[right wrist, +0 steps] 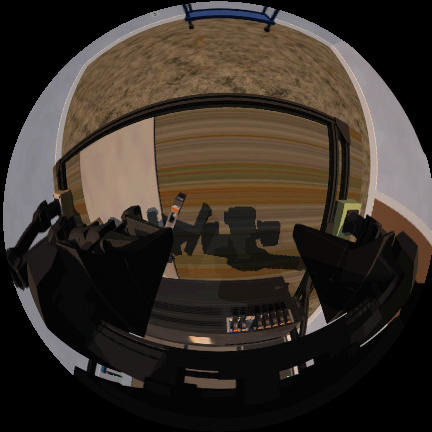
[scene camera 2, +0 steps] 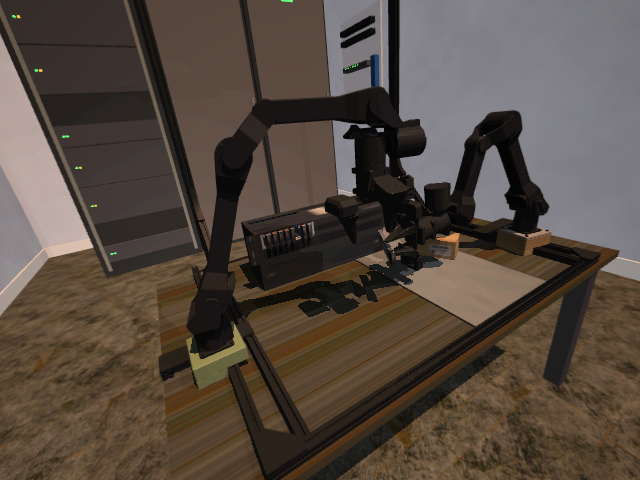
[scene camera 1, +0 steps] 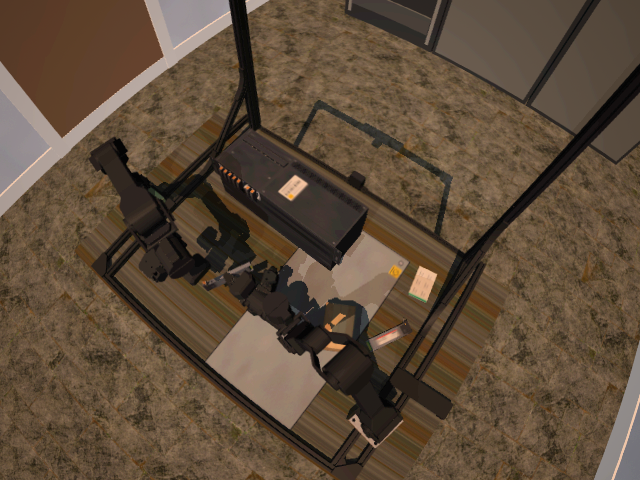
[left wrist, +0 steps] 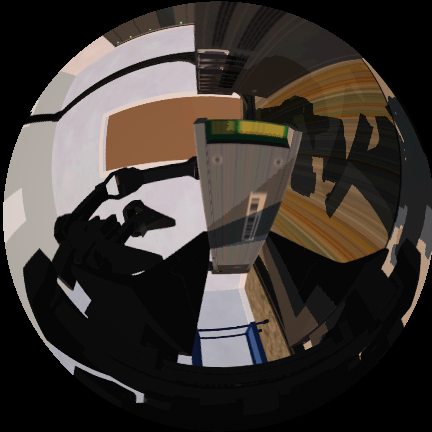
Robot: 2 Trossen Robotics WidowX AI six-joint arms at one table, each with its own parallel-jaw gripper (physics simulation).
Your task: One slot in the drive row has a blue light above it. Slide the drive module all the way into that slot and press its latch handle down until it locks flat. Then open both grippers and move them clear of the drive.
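Pixels of known places: left gripper, between the fingertips: point(right wrist: 166, 240) point(scene camera 2: 386, 248) point(scene camera 1: 226, 277) point(left wrist: 235, 236); right gripper, between the fingertips: point(right wrist: 235, 232) point(scene camera 2: 371, 237) point(left wrist: 169, 237); left arm's base, origin of its link: point(right wrist: 57, 206) point(scene camera 2: 524, 229) point(scene camera 1: 376, 420); right arm's base, origin of its link: point(right wrist: 350, 220) point(scene camera 2: 214, 342).
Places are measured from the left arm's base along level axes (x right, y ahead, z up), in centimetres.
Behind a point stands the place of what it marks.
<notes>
The drive module point(scene camera 1: 216, 280) @(z 8.9, x -7.8, y 52.4 cm) point(left wrist: 245, 200) @(z 7.8, x -1.6, y 50.4 cm) point(right wrist: 176, 206) @(z 8.9, x -10.6, y 53.6 cm) is a long grey box with a green and gold connector edge and an orange mark at its front. My left gripper point(left wrist: 235, 236) @(z 7.5, x -5.2, y 52.1 cm) is shut on it and holds it up in front of the black drive case point(scene camera 1: 320, 206) @(z 11.4, x 25.0, y 50.3 cm) point(scene camera 2: 289, 271) @(z -2.5, x 13.8, y 73.9 cm) point(right wrist: 200, 305) @(z 3.3, x 16.5, y 58.3 cm), apart from it. The drive row point(scene camera 1: 235, 178) @(z 10.6, x 13.4, y 72.9 cm) point(scene camera 2: 286, 237) @(z 8.8, x 12.5, y 73.4 cm) point(left wrist: 212, 72) @(z 8.4, x 13.2, y 70.9 cm) point(right wrist: 262, 317) @(z 8.0, x 13.4, y 72.7 cm) is at the case's left end in the scene views. The blue light is too small to make out surely. My right gripper point(scene camera 2: 373, 238) @(z 14.0, x -11.5, y 59.1 cm) point(right wrist: 235, 232) @(z 14.0, x -11.5, y 59.1 cm) is open and empty, near the left gripper.
A grey mat point(scene camera 1: 263, 372) @(z -5.9, x -13.5, y 29.0 cm) point(scene camera 2: 475, 289) @(z -5.9, x -13.1, y 31.0 cm) lies before the case. An orange-sided box point(scene camera 1: 341, 322) @(z 0.1, x 10.8, y 25.1 cm) point(scene camera 2: 442, 248) @(z -2.5, x 5.1, y 26.4 cm) stands on it, close by the left arm. A white card point(scene camera 1: 422, 284) @(z -6.0, x 37.9, y 17.7 cm) and a slim piece with a red stripe point(scene camera 1: 387, 336) @(z -5.1, x 18.7, y 13.9 cm) lie at the right. Black frame bars edge the table.
</notes>
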